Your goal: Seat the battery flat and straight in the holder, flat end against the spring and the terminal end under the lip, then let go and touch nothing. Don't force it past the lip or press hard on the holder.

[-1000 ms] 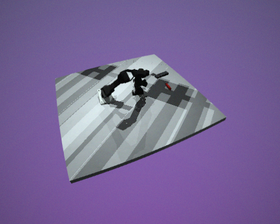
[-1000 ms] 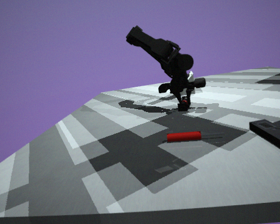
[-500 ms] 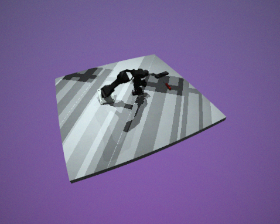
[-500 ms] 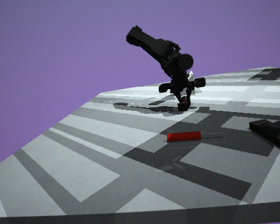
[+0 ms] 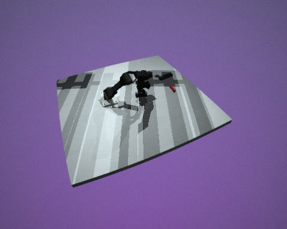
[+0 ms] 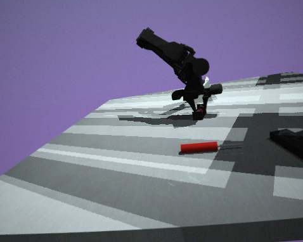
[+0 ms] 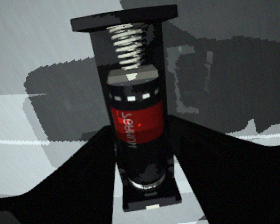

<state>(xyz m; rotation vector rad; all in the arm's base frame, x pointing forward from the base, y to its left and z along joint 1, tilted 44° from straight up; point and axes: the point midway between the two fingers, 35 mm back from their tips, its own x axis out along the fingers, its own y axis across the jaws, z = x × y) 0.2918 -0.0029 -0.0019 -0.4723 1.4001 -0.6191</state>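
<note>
The battery lies 1 cm above my gripper tip. Round my gripper tip: red-handled screwdriver (32 cm ahead, 5 cm to the left); flat black box (34 cm ahead, 23 cm to the left, 1 cm above).
</note>
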